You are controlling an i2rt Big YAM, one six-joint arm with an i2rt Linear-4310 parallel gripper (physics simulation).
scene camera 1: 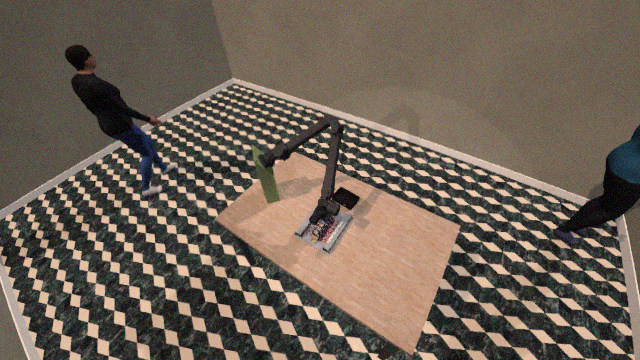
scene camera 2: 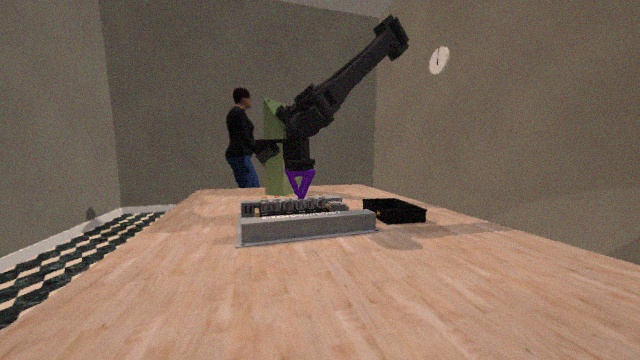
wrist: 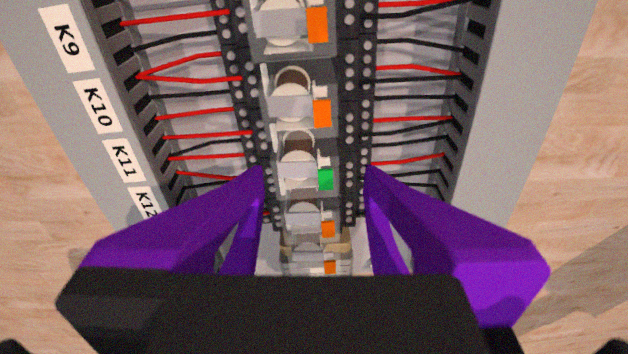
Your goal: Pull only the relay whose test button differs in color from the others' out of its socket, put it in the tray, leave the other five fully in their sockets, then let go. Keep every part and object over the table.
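Frame: origin at the arm's base, x ahead, y right, z down, level; millimetres.
Seen in the pictures: gripper, fingertip midpoint: (scene camera 1: 323, 221) (scene camera 2: 299, 197) (wrist: 313, 177); arm's base at its link origin: (scene camera 1: 265, 161).
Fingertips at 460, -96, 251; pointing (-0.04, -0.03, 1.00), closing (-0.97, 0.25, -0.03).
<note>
Offsets run from my fingertips to a thing's middle, as dx, dy, dz. Level surfaces: height alone.
The relay with the green test button {+3, +0, +19} (wrist: 297, 167) sits in the row in the wrist view, between relays with orange buttons. Orange-button relays {+13, +28, +19} (wrist: 291, 102) {-6, -29, +19} (wrist: 303, 219) stand on either side of it, with others further along; all appear seated in their sockets. My gripper (wrist: 313, 177) (scene camera 2: 301, 197) is part open and empty, pointing down over the row. Its purple fingertips stand on either side of the row, near the green-button relay in the wrist view; their exact height above it is unclear. The black tray {-70, -260, +49} (scene camera 1: 346, 197) (scene camera 2: 400, 216) stands beside the relay panel.
Grey wire ducts (scene camera 2: 305, 227) (wrist: 530, 65) run along both sides of the row, with red and black wires between. Labels K9 to K12 are on the left duct. A green upright panel (scene camera 1: 268, 182) (scene camera 2: 275, 170) stands behind on the wooden table {dz +66} (scene camera 1: 390, 250).
</note>
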